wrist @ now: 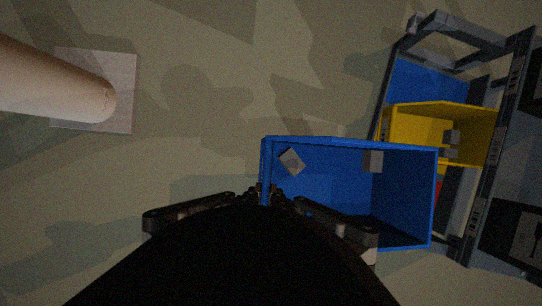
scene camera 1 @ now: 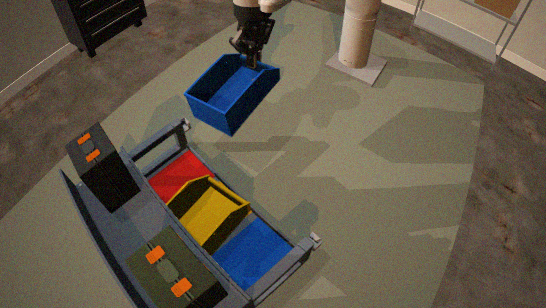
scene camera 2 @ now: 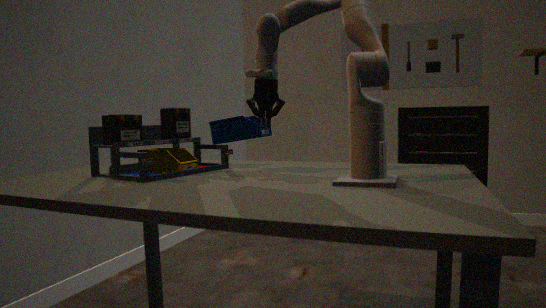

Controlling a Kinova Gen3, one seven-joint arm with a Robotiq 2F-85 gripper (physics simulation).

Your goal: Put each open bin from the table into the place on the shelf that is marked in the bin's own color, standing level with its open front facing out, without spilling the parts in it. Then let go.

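Where they show: gripper, fingertip midpoint: (wrist: 265, 191) (scene camera 1: 254, 65) (scene camera 2: 264, 129); arm's base at its link origin: (wrist: 92, 99) (scene camera 1: 352, 59) (scene camera 2: 367, 177).
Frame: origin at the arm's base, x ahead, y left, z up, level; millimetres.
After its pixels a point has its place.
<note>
The blue bin (scene camera 1: 212, 116) @[x 511, y -57, z 125 mm] (scene camera 2: 232, 130) @[x 430, y -26, z 127 mm] (wrist: 320, 192) @[x 424, y -93, z 98 mm] hangs above the table, its back end tilted lower than its front. My gripper (scene camera 1: 252, 65) @[x 349, y -94, z 127 mm] (scene camera 2: 265, 129) @[x 349, y -94, z 127 mm] (wrist: 265, 191) @[x 349, y -94, z 127 mm] is shut on its front lip. Two grey parts (wrist: 291, 161) @[x 374, y -56, z 119 mm] (wrist: 372, 161) @[x 486, y -41, z 103 mm] show inside it in the wrist view; the fingers hide some of the interior. The yellow bin (scene camera 1: 207, 215) @[x 628, y 16, z -2 mm] (scene camera 2: 167, 160) @[x 613, y 75, z 37 mm] (wrist: 417, 127) @[x 653, y 48, z -3 mm] stands on the shelf's lower level, between the red mark (scene camera 1: 175, 175) @[x 606, y -105, z -5 mm] (wrist: 438, 195) @[x 730, y -89, z -4 mm] and the blue mark (scene camera 1: 255, 250) @[x 625, y 131, z -5 mm] (wrist: 425, 85) @[x 660, y 140, z -5 mm]. No bin stands on the red or blue mark.
The shelf (scene camera 1: 155, 140) @[x 599, y -150, z 73 mm] (scene camera 2: 215, 146) @[x 575, y -145, z 67 mm] (wrist: 502, 117) @[x 695, y 57, z 90 mm] has raised side rails and an upper level carrying two dark cases (scene camera 1: 112, 182) @[x 731, y -70, z 157 mm] (scene camera 1: 172, 267) @[x 755, y 117, z 187 mm] (scene camera 2: 121, 129) @[x 727, y 153, z 139 mm] (scene camera 2: 175, 123) @[x 695, y -72, z 154 mm]. The robot's base plate (scene camera 1: 331, 63) @[x 65, y -41, z -2 mm] (scene camera 2: 345, 183) @[x 37, y 97, z -4 mm] (wrist: 125, 90) @[x 59, y 26, z -1 mm] is on the table across from the shelf.
</note>
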